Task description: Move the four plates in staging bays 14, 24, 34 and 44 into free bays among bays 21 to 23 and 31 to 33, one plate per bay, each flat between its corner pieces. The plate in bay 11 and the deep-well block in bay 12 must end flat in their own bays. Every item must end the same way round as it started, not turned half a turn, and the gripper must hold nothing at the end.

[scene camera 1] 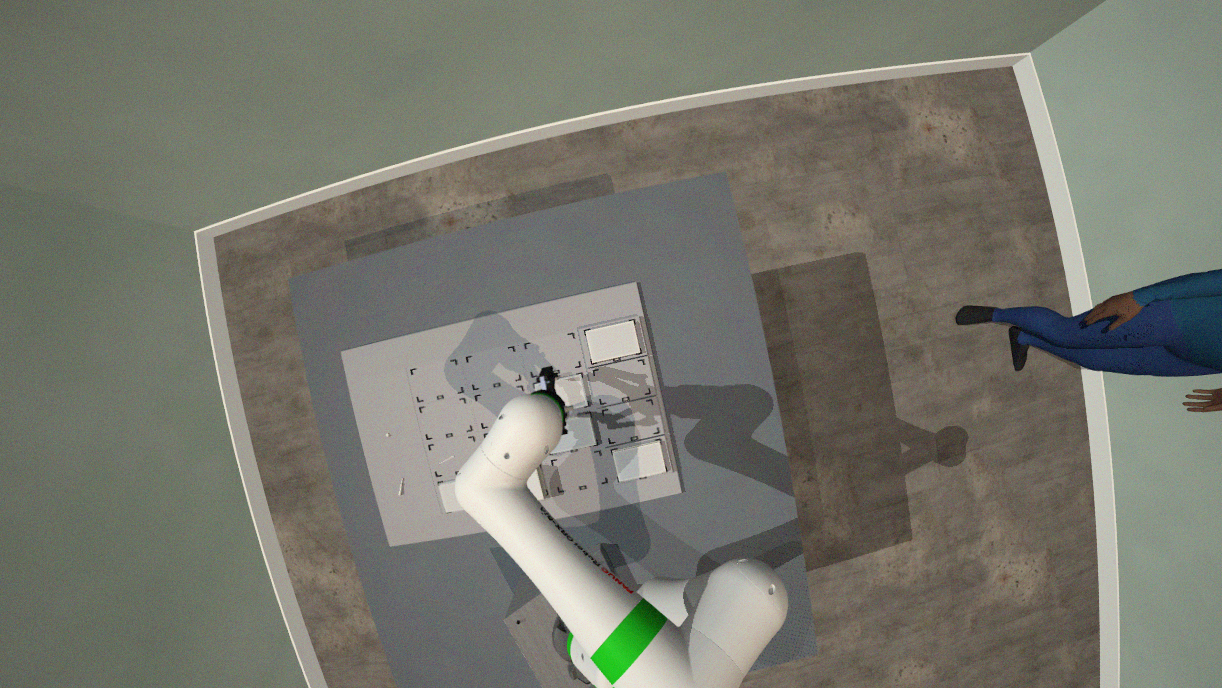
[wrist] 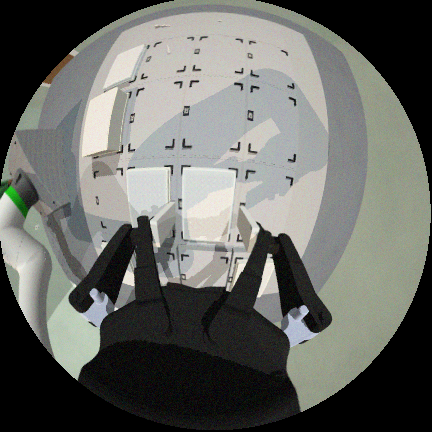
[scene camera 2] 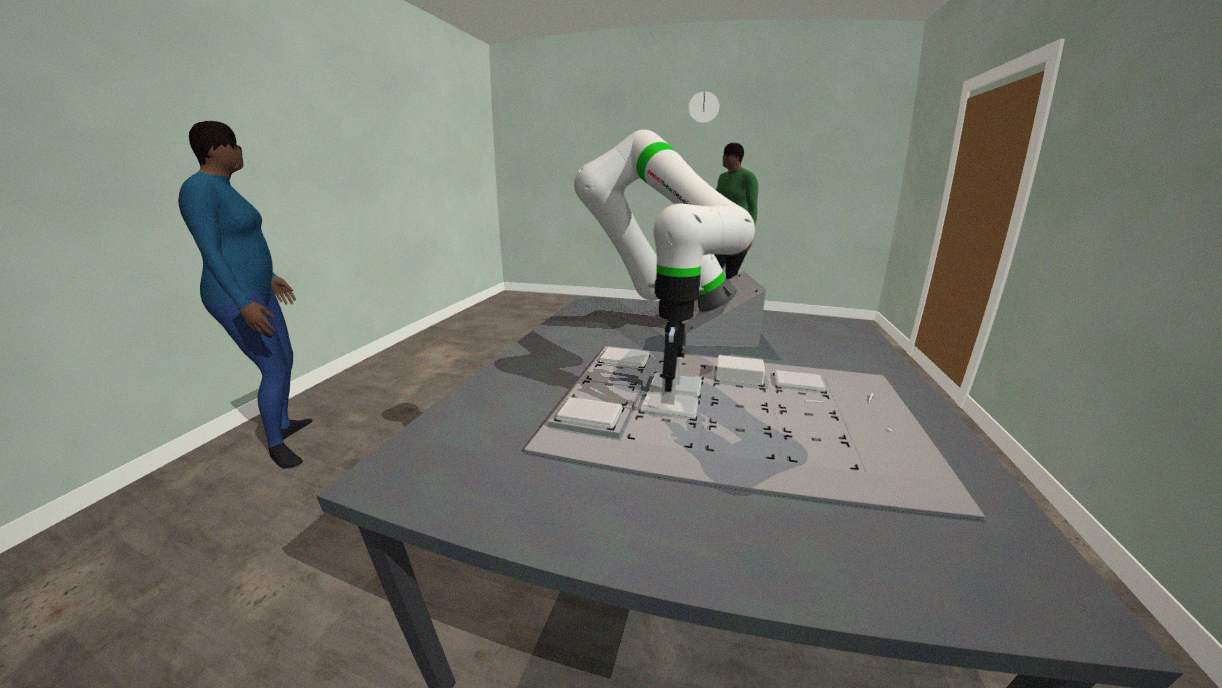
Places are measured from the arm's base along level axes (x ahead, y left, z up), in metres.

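Where they show: gripper, fingertip midpoint: (wrist: 206, 213) (scene camera 2: 670, 393); arm's base at its link origin: (scene camera 2: 717, 299).
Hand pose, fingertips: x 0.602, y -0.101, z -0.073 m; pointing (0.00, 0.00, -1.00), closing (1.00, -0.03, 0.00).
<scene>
Things, the pixels of their centre, and the offset from my fingertips. "pt": a spot on its surface instead. Level surfaces: height alone.
- pale plate at the middle of its body: (wrist: 206, 206) (scene camera 2: 670, 404) (scene camera 1: 560, 394) 0.001 m back, 0.000 m left, 0.031 m down
- second plate at the middle of its body: (wrist: 147, 203) (scene camera 2: 676, 384) (scene camera 1: 569, 434) 0.108 m back, 0.003 m left, 0.031 m down
- staging bay 14 at a spot on its surface: (scene camera 1: 641, 461) (scene camera 2: 623, 354) pt 0.219 m back, 0.163 m right, 0.010 m down
- staging bay 44 at a spot on its surface: (scene camera 2: 590, 413) (scene camera 1: 609, 336) pt 0.118 m ahead, 0.161 m right, 0.010 m down
- bay 11 plate at the middle of its body: (scene camera 2: 799, 380) (scene camera 1: 463, 494) (wrist: 124, 65) 0.205 m back, 0.335 m left, 0.031 m down
- bay 12 deep-well block at the middle of its body: (wrist: 102, 122) (scene camera 1: 518, 485) (scene camera 2: 740, 369) 0.210 m back, 0.171 m left, 0.017 m down
- grey table at its surface level: 0.048 m down
My gripper (scene camera 1: 558, 398) (scene camera 2: 669, 389) (wrist: 206, 213) is open and points down over bay 33, its fingers low on either side of a pale plate (scene camera 1: 572, 390) (scene camera 2: 658, 406) (wrist: 208, 200) with gaps. That plate looks flat between its corner pieces. A second plate (scene camera 1: 577, 437) (wrist: 148, 187) lies in bay 23, beside the left finger in the wrist view. Plates stand in staging bay 14 (scene camera 1: 641, 461) (scene camera 2: 624, 357) and staging bay 44 (scene camera 1: 613, 341) (scene camera 2: 590, 413). No plate shows in bays 24 and 34. The bay 11 plate (scene camera 2: 799, 381) (wrist: 125, 65) and bay 12 deep-well block (scene camera 2: 739, 370) (wrist: 104, 122) look flat.
The pale board (scene camera 1: 367, 427) (scene camera 2: 906, 478) lies on the grey table (scene camera 2: 684, 546). Small loose bits (scene camera 1: 401, 486) (scene camera 2: 870, 397) lie beyond the bays. The arm covers part of the board in scene camera 1. A person in blue (scene camera 1: 1145, 333) (scene camera 2: 230, 256) stands near the table; one in green (scene camera 2: 737, 188) stands behind.
</scene>
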